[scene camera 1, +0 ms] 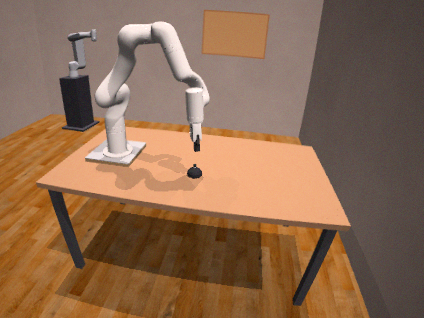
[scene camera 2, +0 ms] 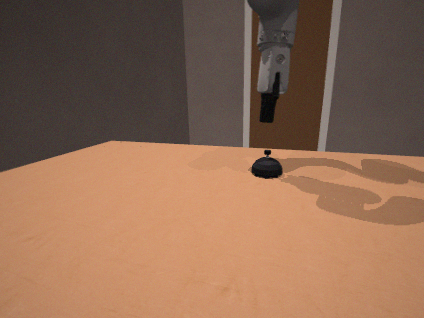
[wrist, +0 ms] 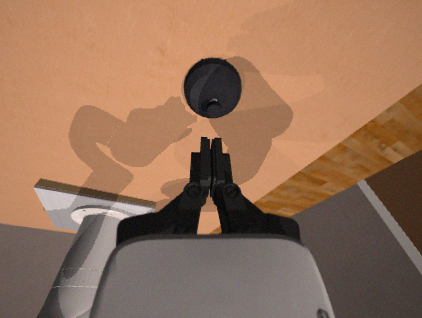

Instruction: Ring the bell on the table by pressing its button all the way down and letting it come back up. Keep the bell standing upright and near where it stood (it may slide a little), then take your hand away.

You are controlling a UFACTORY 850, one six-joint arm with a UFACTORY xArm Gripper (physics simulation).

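Observation:
A black dome-shaped bell (scene camera 1: 194, 173) (scene camera 2: 266, 168) (wrist: 210, 82) stands upright on the table (scene camera 1: 270, 175) (scene camera 2: 150, 225) (wrist: 100, 45). Its small button (scene camera 1: 194, 165) (scene camera 2: 267, 152) (wrist: 214, 108) sticks up from the top on a short stem, raised above the dome. My gripper (scene camera 1: 197, 150) (scene camera 2: 266, 121) (wrist: 209, 148) is shut with nothing between its fingers. It points down and hangs above the bell, with a clear gap between the fingertips and the button in both scene views.
The arm's base stands on a grey plate (scene camera 1: 95, 152) (wrist: 50, 200) at the back left of the table in scene camera 1. The arm's shadows fall around the bell. A second small arm on a dark pedestal (scene camera 1: 77, 102) stands on the floor well behind the table.

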